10 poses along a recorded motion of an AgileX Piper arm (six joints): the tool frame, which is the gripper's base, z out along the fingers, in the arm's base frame.
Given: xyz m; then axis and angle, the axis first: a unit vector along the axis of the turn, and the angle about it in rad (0 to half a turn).
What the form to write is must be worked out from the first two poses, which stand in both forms.
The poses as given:
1: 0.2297, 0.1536, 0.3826, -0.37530, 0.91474, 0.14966, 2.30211
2: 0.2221, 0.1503, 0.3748, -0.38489, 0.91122, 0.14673, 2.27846
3: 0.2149, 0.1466, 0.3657, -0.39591, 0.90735, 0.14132, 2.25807
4: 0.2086, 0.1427, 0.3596, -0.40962, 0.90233, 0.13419, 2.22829
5: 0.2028, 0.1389, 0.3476, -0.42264, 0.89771, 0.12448, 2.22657
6: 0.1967, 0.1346, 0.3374, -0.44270, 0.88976, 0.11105, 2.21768
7: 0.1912, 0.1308, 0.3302, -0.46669, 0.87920, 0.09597, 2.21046
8: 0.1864, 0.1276, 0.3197, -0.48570, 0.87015, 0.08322, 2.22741
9: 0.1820, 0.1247, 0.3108, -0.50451, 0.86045, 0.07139, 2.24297
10: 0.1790, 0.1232, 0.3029, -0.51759, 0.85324, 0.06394, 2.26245
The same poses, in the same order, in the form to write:
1: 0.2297, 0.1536, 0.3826, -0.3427, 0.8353, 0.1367, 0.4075
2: 0.2221, 0.1503, 0.3748, -0.3496, 0.8277, 0.1333, 0.4183
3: 0.2149, 0.1466, 0.3657, -0.3579, 0.8202, 0.1278, 0.4275
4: 0.2086, 0.1427, 0.3596, -0.3676, 0.8099, 0.1204, 0.4409
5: 0.2028, 0.1389, 0.3476, -0.3792, 0.8054, 0.1117, 0.4417
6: 0.1967, 0.1346, 0.3374, -0.3963, 0.7965, 0.0994, 0.4457
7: 0.1912, 0.1308, 0.3302, -0.4170, 0.7856, 0.0858, 0.4489
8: 0.1864, 0.1276, 0.3197, -0.4358, 0.7808, 0.0747, 0.4413
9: 0.1820, 0.1247, 0.3108, -0.4544, 0.7750, 0.0643, 0.4343
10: 0.1790, 0.1232, 0.3029, -0.4684, 0.7721, 0.0579, 0.4256
